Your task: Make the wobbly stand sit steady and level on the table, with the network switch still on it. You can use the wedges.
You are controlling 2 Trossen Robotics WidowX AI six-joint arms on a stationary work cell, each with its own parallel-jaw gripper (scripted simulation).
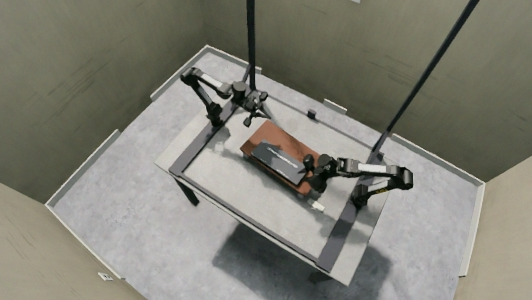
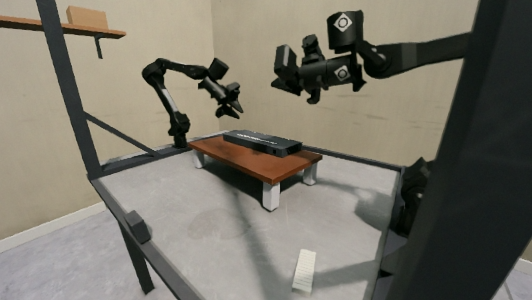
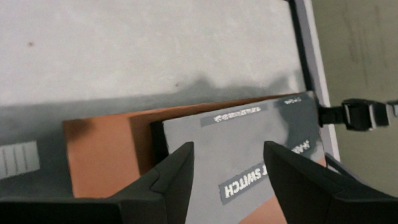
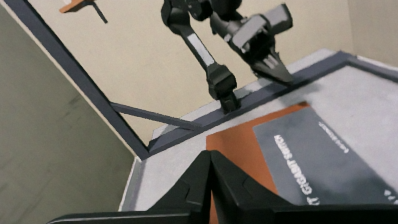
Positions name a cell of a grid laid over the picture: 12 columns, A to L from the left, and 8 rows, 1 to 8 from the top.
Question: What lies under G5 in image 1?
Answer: A dark network switch.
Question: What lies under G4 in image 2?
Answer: A dark network switch.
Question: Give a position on a brown stand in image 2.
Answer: G5
